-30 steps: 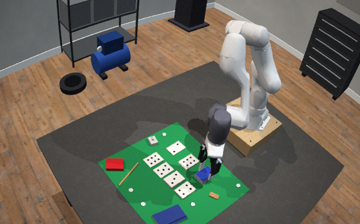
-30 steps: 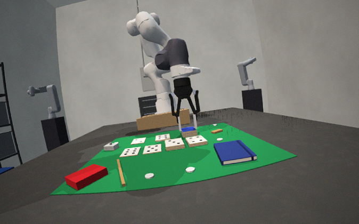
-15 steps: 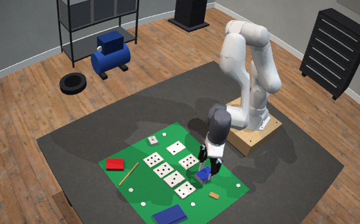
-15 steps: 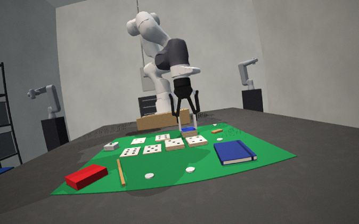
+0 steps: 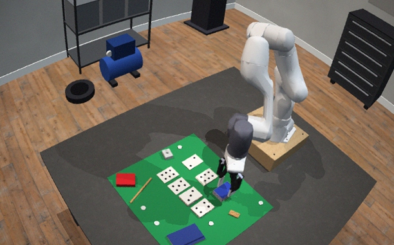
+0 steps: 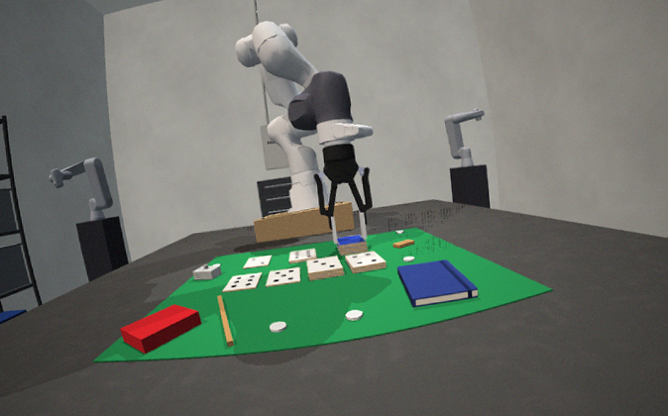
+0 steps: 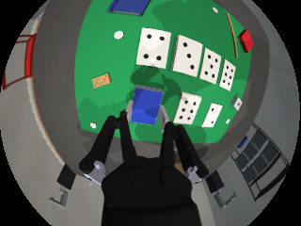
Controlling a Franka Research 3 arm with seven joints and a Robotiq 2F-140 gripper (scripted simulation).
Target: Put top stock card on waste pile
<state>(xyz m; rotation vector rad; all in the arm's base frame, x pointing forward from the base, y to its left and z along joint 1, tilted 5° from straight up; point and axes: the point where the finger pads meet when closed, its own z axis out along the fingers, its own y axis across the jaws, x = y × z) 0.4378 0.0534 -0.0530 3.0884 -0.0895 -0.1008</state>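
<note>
Now: hand 10 mm past the white card, 230 mm to the left of it and 50 mm above it. Round my hand: red block 320 mm ahead, 340 mm to the right, 40 mm below; wooden stick 290 mm ahead, 250 mm to the right, 50 mm below; small grey box 60 mm ahead, 340 mm to the right, 30 mm below.
</note>
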